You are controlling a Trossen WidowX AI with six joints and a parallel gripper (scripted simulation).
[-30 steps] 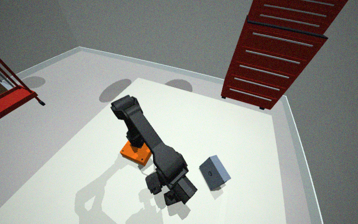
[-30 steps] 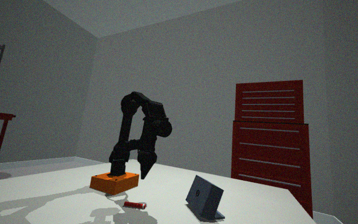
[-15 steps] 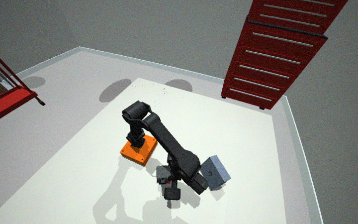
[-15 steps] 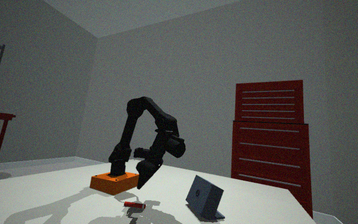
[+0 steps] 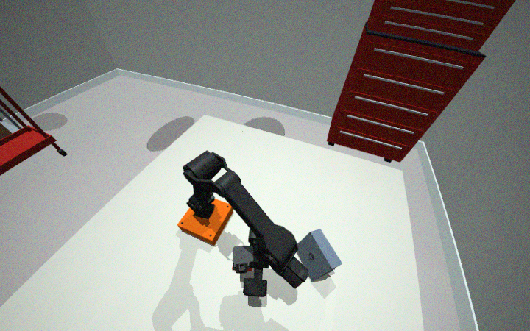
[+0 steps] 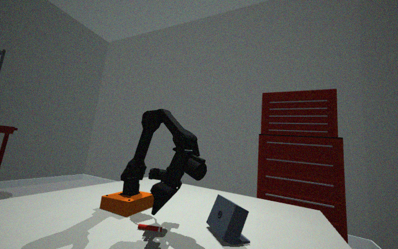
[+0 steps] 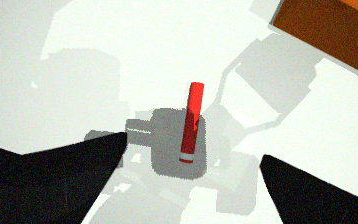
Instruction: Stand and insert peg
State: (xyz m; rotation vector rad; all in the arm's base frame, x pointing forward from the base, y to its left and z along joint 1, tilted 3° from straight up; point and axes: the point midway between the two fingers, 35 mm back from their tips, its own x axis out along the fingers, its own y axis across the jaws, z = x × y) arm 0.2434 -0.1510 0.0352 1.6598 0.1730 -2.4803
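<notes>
The red peg lies 60 mm below my gripper tip. The rest, counted from my gripper tip: grey sloped panel 220 mm ahead, 90 mm to the left, 10 mm below.
</notes>
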